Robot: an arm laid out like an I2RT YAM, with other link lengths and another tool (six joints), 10 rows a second.
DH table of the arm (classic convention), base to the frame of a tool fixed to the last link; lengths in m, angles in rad. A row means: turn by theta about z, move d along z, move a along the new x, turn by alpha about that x. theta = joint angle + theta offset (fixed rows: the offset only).
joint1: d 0.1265  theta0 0  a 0.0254  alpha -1.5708
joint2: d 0  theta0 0  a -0.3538  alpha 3.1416
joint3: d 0  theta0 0.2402  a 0.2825  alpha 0
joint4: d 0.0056  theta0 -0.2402  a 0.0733  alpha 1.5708
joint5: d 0.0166  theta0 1.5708  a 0  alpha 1.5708
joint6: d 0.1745  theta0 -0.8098  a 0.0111  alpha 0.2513
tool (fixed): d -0.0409  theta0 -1.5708  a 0  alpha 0
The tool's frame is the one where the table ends.
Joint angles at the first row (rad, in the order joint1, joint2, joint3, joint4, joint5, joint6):
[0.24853, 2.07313, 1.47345, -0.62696, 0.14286, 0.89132]
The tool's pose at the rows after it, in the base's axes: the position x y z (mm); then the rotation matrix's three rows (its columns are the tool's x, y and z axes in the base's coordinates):
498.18 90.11 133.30; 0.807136 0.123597 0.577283; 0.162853 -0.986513 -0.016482; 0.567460 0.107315 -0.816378
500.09 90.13 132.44; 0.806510 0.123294 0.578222; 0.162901 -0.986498 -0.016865; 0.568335 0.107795 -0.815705
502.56 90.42 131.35; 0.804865 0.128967 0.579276; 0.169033 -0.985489 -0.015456; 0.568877 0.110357 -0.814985
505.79 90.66 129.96; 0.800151 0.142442 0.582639; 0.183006 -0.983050 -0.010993; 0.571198 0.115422 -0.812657
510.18 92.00 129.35; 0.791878 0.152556 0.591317; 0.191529 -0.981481 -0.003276; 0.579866 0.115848 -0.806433
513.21 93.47 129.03; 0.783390 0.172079 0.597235; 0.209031 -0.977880 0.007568; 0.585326 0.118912 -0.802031
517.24 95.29 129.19; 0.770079 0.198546 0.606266; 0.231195 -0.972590 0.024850; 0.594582 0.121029 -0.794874
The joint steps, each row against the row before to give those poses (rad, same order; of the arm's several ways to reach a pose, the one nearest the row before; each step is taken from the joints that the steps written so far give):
[-0.00037, 0.00572, 0.00458, 0.00076, 0.00039, -0.00228]
[-0.00077, 0.00534, 0.00534, 0.00115, 0.00038, -0.00077]
[-0.00039, 0.00686, 0.00686, 0.00153, 0.00037, -0.00688]
[-0.00075, 0.00725, 0.00570, 0.00650, 0.00001, -0.01601]
[-0.00001, 0.00650, 0.00652, 0.01219, -0.00267, -0.01144]
[0.00076, 0.00380, 0.00342, 0.00992, -0.00382, -0.02023]
[0.00001, 0.00307, 0.00307, 0.01526, -0.00801, -0.02784]

